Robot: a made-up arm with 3 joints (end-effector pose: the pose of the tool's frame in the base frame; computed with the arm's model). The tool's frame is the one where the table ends. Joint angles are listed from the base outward.
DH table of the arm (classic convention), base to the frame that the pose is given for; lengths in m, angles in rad. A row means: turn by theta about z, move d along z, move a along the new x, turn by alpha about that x. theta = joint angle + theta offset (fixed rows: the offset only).
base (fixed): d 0.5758  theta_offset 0  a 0.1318  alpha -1.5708
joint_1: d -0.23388  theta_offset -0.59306  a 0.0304  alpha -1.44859
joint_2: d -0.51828  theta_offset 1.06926  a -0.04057  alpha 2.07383
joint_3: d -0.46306  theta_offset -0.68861  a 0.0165  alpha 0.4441
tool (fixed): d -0.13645  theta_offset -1.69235  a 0  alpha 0
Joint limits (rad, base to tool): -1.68..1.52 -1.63..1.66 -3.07..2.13
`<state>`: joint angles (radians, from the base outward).
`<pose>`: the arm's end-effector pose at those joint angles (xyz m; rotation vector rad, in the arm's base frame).
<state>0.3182 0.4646 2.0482</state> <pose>-0.3824 -0.1842 0.6577 -0.3455 0.9475 -1.8359</pose>
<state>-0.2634 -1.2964 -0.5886</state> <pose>0.1101 -0.7541 0.8140 1.6364 -1.3750 -2.0728</pose>
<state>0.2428 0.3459 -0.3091</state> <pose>-0.3766 -0.3557 0.6101 0.2248 0.6411 2.2873</pose>
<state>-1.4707 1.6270 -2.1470</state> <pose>-0.0955 0.2338 0.2623 0.9268 -0.5314 0.4503</pose>
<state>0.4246 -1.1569 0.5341</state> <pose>0.1676 -0.7395 0.7101 -0.1178 -0.6439 -1.7193</pose>
